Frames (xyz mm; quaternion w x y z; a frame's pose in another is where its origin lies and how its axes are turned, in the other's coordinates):
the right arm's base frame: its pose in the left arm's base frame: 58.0 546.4 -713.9 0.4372 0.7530 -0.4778 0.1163
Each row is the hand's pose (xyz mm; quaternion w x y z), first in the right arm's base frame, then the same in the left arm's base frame.
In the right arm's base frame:
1: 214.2 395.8 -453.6 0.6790 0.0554 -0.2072 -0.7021
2: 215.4 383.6 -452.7 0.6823 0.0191 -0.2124 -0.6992
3: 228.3 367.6 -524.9 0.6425 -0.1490 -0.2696 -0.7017
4: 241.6 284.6 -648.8 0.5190 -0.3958 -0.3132 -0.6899
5: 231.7 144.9 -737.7 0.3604 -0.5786 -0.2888 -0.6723
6: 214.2 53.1 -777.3 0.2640 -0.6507 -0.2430 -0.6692
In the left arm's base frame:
1: -46.4 699.4 -102.3 0.2378 0.8951 0.1201 -0.3575
2: -36.0 699.9 -108.8 0.2638 0.8810 0.1099 -0.3772
3: 1.3 750.1 -67.3 0.3459 0.7853 0.0862 -0.5062
4: 106.4 850.6 -31.7 0.4555 0.5838 0.0886 -0.6662
5: 237.6 947.6 -61.5 0.5334 0.3732 0.1405 -0.7459
6: 313.6 1003.7 -98.7 0.5671 0.2623 0.1959 -0.7558

